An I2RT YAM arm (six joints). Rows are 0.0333 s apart.
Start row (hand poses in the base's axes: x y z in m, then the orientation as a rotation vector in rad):
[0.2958, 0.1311, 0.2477, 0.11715, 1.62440, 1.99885]
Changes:
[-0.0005, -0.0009, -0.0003, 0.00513, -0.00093, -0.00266]
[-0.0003, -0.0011, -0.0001, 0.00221, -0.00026, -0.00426]
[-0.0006, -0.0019, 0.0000, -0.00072, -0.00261, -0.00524]
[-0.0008, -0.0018, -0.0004, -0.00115, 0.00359, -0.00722]
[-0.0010, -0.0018, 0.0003, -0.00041, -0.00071, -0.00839]
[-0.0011, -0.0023, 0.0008, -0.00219, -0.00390, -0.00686]
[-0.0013, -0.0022, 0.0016, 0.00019, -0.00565, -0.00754]
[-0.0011, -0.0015, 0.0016, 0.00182, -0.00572, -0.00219]
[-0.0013, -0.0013, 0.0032, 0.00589, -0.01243, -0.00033]
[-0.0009, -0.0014, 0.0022, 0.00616, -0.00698, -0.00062]
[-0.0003, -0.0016, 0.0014, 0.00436, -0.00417, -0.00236]
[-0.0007, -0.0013, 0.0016, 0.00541, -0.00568, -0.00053]
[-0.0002, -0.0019, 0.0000, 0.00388, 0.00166, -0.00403]
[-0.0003, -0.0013, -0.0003, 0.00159, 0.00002, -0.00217]
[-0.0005, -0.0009, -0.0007, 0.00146, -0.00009, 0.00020]
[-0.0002, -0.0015, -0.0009, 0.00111, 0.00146, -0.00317]
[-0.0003, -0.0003, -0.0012, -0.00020, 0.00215, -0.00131]
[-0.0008, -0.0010, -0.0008, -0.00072, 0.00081, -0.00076]
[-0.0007, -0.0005, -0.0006, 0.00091, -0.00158, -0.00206]
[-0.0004, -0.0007, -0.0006, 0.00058, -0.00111, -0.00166]
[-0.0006, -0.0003, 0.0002, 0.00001, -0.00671, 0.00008]
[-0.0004, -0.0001, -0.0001, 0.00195, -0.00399, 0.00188]
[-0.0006, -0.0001, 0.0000, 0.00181, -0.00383, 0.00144]
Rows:
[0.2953, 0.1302, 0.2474, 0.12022, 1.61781, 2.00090]
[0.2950, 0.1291, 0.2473, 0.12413, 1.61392, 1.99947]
[0.2944, 0.1272, 0.2473, 0.12530, 1.61108, 1.99429]
[0.2936, 0.1254, 0.2469, 0.13415, 1.61180, 1.98874]
[0.2926, 0.1236, 0.2472, 0.13981, 1.60865, 1.98191]
[0.2915, 0.1213, 0.2480, 0.14035, 1.60578, 1.97402]
[0.2902, 0.1191, 0.2496, 0.14058, 1.59925, 1.96719]
[0.2891, 0.1176, 0.2512, 0.13725, 1.59307, 1.96574]
[0.2878, 0.1163, 0.2544, 0.12740, 1.57938, 1.96749]
[0.2869, 0.1149, 0.2566, 0.12336, 1.56878, 1.97041]
[0.2866, 0.1133, 0.2580, 0.12274, 1.56109, 1.97116]
[0.2859, 0.1120, 0.2596, 0.11965, 1.55206, 1.97379]
[0.2857, 0.1101, 0.2596, 0.12594, 1.54795, 1.97414]
[0.2854, 0.1088, 0.2593, 0.12824, 1.54566, 1.97373]
[0.2849, 0.1079, 0.2586, 0.12860, 1.54426, 1.97503]
[0.2847, 0.1064, 0.2577, 0.13290, 1.54300, 1.97378]
[0.2844, 0.1061, 0.2565, 0.13596, 1.54409, 1.97307]
[0.2836, 0.1051, 0.2557, 0.13705, 1.54503, 1.97208]
[0.2829, 0.1046, 0.2551, 0.13737, 1.54242, 1.97087]
[0.2825, 0.1039, 0.2545, 0.13773, 1.54057, 1.96980]
[0.2819, 0.1036, 0.2547, 0.13094, 1.53632, 1.96842]
[0.2815, 0.1035, 0.2546, 0.12635, 1.53255, 1.97055]
[0.2809, 0.1034, 0.2546, 0.12219, 1.52886, 1.97226]

